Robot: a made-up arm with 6 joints. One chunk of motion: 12 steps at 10 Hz.
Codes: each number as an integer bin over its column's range. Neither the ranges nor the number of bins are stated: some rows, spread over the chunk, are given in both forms.
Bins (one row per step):
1: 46 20 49 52 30 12
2: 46 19 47 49 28 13
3: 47 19 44 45 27 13
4: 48 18 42 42 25 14
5: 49 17 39 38 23 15
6: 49 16 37 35 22 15
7: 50 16 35 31 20 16
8: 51 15 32 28 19 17
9: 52 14 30 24 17 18
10: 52 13 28 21 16 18
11: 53 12 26 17 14 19
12: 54 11 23 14 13 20
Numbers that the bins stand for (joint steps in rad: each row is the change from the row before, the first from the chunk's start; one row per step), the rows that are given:
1: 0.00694 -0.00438 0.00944 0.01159 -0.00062 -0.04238
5: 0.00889 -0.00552 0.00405 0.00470 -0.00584 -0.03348
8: 0.01019 -0.00629 0.00027 -0.00022 -0.00883 -0.02754
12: 0.01214 -0.00781 -0.00459 -0.00711 -0.01330 -0.01863
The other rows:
2: 0.00694 -0.00476 0.00837 0.01011 -0.00211 -0.03941
3: 0.00759 -0.00476 0.00675 0.00814 -0.00286 -0.03941
4: 0.00824 -0.00514 0.00567 0.00667 -0.00435 -0.03644
6: 0.00889 -0.00590 0.00297 0.00322 -0.00659 -0.03348
7: 0.00954 -0.00590 0.00189 0.00125 -0.00808 -0.03051
9: 0.01084 -0.00667 -0.00081 -0.00219 -0.01032 -0.02457
10: 0.01084 -0.00705 -0.00189 -0.00367 -0.01106 -0.02457
11: 0.01149 -0.00743 -0.00297 -0.00563 -0.01256 -0.02160

